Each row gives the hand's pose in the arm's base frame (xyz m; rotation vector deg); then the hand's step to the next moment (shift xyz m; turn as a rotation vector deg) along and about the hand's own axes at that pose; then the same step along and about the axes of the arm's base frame.
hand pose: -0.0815 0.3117 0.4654 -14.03 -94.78 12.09
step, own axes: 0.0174 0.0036 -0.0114 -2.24 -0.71 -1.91
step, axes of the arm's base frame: 0.0099 0.0083 0.0167 2.08 -1.33 -1.75
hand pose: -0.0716 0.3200 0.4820 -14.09 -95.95 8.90
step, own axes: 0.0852 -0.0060 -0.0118 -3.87 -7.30 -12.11
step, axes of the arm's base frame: 0.0023 0.0151 0.0849 11.91 -8.54 -0.49
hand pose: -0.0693 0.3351 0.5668 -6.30 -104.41 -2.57
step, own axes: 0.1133 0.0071 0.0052 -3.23 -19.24 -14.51
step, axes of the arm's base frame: -0.0324 0.0134 0.1081 12.88 -20.60 1.06
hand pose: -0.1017 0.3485 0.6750 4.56 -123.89 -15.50
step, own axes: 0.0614 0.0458 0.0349 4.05 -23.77 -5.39
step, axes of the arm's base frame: -0.0616 0.0406 0.0406 1.04 -24.67 0.91
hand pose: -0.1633 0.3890 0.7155 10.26 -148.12 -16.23
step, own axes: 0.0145 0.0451 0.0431 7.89 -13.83 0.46
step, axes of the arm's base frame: -0.0379 0.0482 -0.0184 -5.97 -14.77 0.24
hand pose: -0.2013 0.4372 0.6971 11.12 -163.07 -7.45
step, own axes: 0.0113 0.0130 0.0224 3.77 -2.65 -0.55
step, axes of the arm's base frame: -0.0187 0.0127 -0.0169 -3.11 -3.20 1.28
